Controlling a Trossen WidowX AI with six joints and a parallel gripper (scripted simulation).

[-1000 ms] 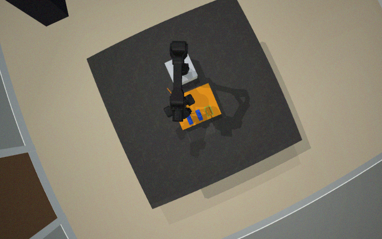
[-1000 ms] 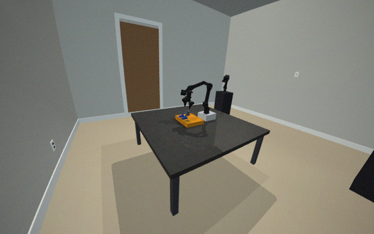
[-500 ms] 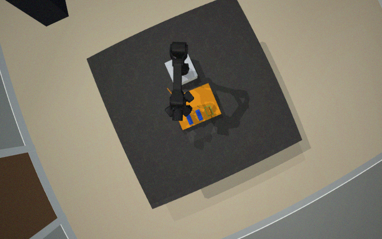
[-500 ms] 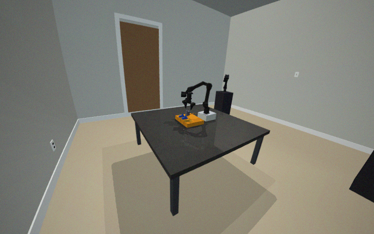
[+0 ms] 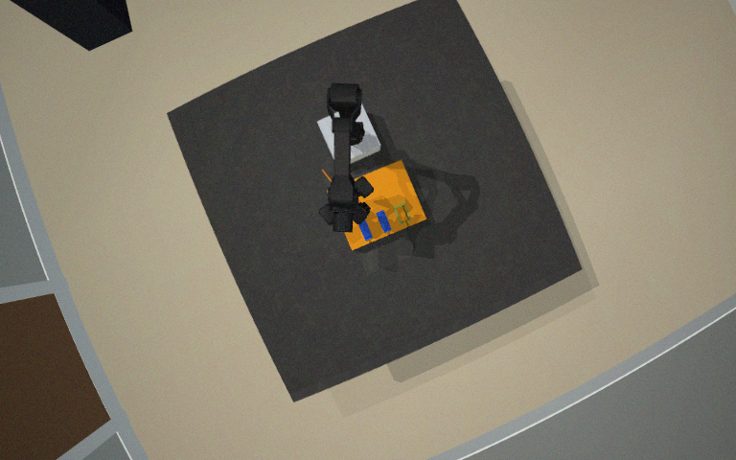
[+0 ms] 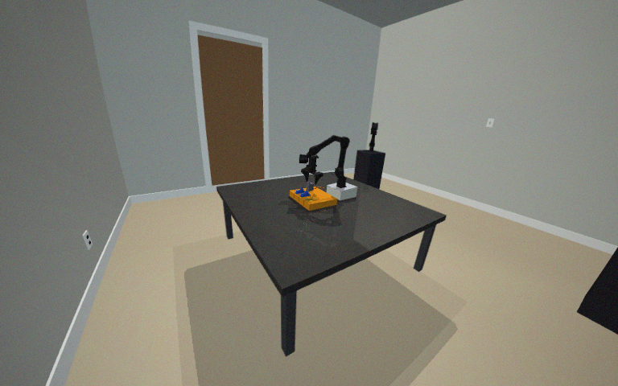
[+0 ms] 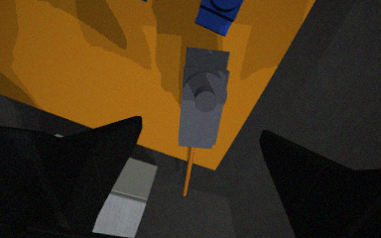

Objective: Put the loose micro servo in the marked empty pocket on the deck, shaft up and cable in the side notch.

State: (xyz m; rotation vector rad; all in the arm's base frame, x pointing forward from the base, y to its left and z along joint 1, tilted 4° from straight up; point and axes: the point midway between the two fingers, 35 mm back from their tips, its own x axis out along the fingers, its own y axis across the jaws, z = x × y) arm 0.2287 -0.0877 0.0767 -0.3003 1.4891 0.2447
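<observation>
My gripper tip is 90 mm to the right of the orange deck, 80 mm above it and 10 mm past it.
</observation>
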